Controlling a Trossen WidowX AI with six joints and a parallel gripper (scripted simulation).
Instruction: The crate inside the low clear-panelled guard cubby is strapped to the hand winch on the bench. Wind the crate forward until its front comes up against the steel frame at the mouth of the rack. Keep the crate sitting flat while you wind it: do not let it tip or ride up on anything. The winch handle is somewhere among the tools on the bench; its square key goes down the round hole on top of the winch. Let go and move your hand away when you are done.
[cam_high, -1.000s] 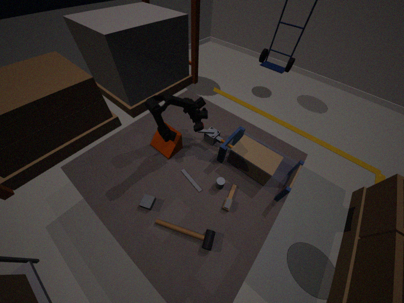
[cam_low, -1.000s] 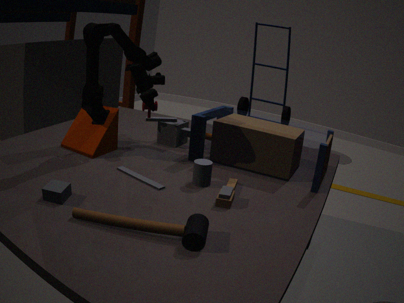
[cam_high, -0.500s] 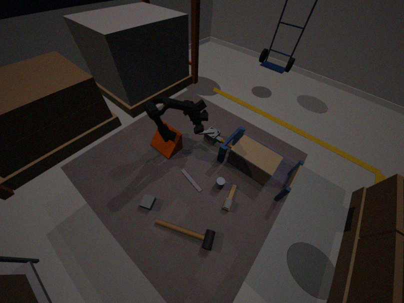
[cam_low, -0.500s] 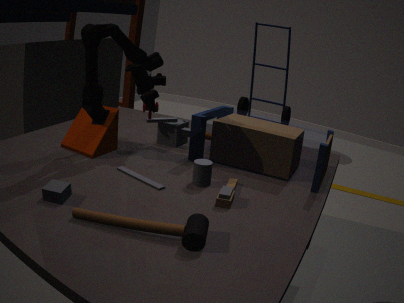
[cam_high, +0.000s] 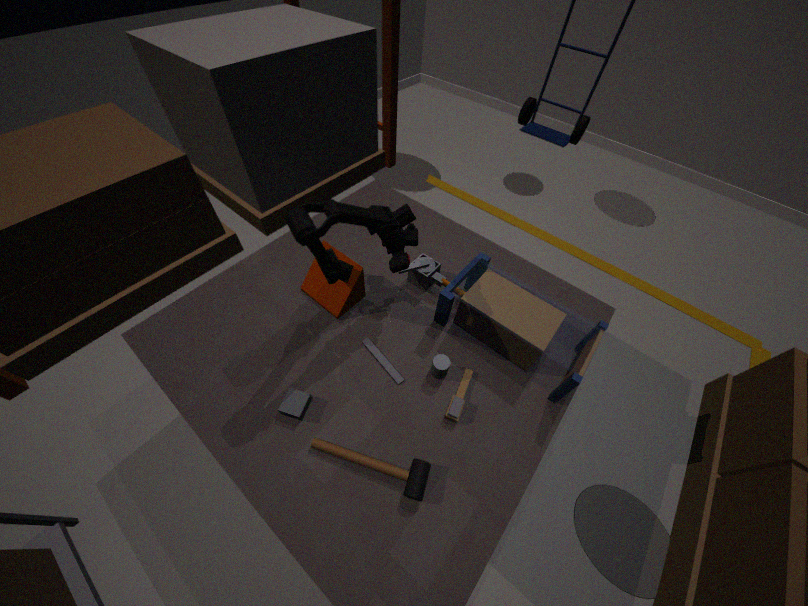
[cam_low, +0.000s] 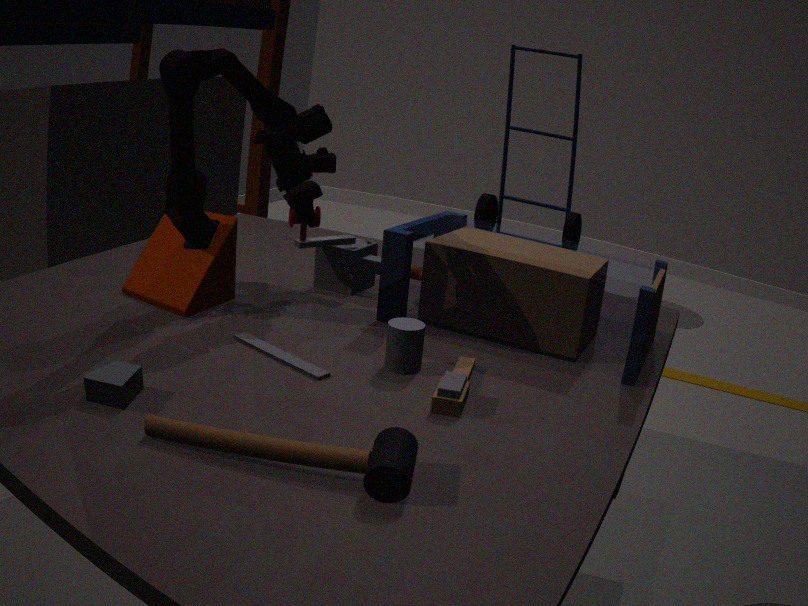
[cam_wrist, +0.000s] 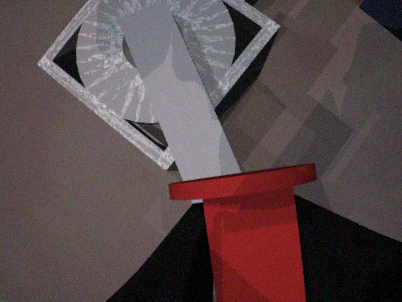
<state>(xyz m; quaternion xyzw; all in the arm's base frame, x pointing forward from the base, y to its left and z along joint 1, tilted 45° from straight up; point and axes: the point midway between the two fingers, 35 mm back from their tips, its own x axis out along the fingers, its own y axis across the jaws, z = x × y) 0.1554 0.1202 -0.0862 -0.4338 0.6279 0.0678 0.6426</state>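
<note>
Now: gripper tip 30 mm short of the grey winch, 70 mm to the right of it and 100 mm above it. From my gripper tip the other things lie so: flat grey bar 120 mm ahead, 310 mm to the right, 130 mm below; red knob 10 mm behind, 10 mm to the right; small wooden tool 390 mm ahead, 280 mm to the right, 110 mm below.
</note>
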